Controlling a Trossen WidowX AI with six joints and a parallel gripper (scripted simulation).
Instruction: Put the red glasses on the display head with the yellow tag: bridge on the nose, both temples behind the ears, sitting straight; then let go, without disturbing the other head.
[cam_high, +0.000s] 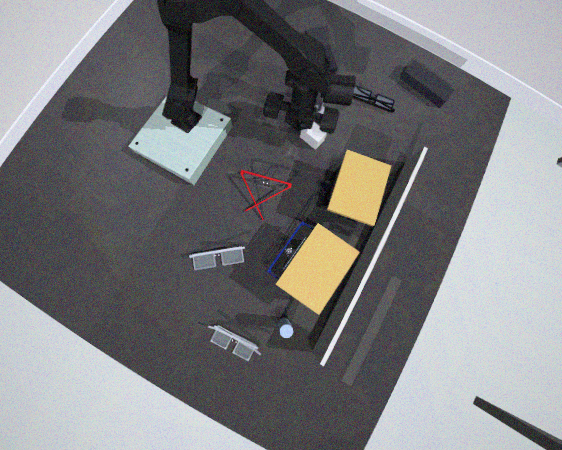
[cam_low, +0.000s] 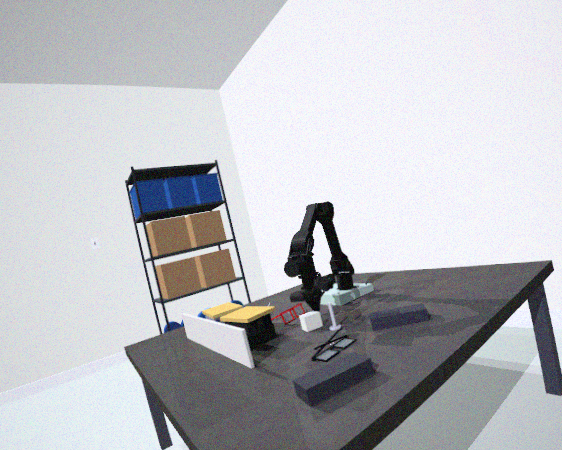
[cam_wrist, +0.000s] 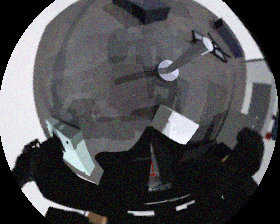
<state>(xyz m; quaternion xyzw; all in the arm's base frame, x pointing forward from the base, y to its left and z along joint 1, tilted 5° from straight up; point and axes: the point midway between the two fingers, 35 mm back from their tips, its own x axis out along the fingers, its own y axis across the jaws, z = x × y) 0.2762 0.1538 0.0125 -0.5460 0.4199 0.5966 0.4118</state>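
My gripper tip is 10 mm short of the white post, 100 mm to the right of it and 10 mm above it. The rest, counted from my gripper tip: white board 340 mm ahead, 180 mm to the right, 20 mm above; then pale blue cylinder 260 mm ahead, 470 mm to the right, 20 mm above; then white cube 40 mm ahead, 10 mm to the left, 10 mm below.
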